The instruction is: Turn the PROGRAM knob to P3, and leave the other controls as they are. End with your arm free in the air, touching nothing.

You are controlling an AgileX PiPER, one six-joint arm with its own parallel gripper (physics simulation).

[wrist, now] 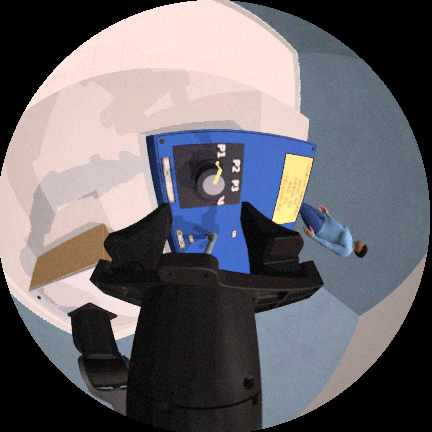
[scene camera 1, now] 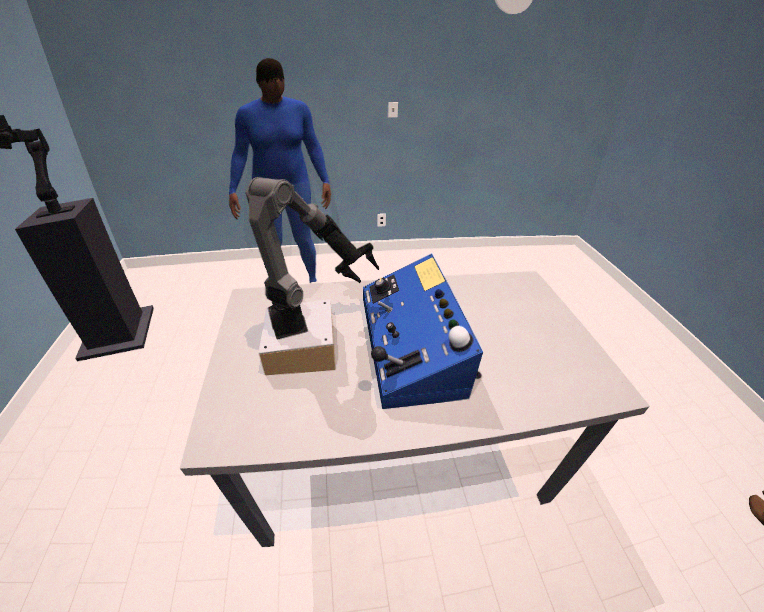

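Observation:
The PROGRAM knob [scene camera 1: 381, 284] [wrist: 213, 185] is a black round knob with a grey cap and a yellow pointer, on a dark plate at a corner of the blue console [scene camera 1: 417, 318] [wrist: 262, 150]. In the wrist view the pointer is directed toward the P1 label [wrist: 221, 151]; the P2 label [wrist: 236, 166], P3 label [wrist: 235, 185] and partly hidden P4 label [wrist: 221, 200] run along the same plate. My gripper [scene camera 1: 368, 274] [wrist: 205, 210] is open, with its fingers apart above and beside the knob's corner. No contact with the knob shows.
A toggle switch [scene camera 1: 384, 306] [wrist: 212, 241] stands near the knob. A small black knob [scene camera 1: 391, 327], a lever with a black ball [scene camera 1: 379, 353], several lamps and a white dome [scene camera 1: 459, 337] are farther along the console. A person in blue [scene camera 1: 274, 137] stands behind the table.

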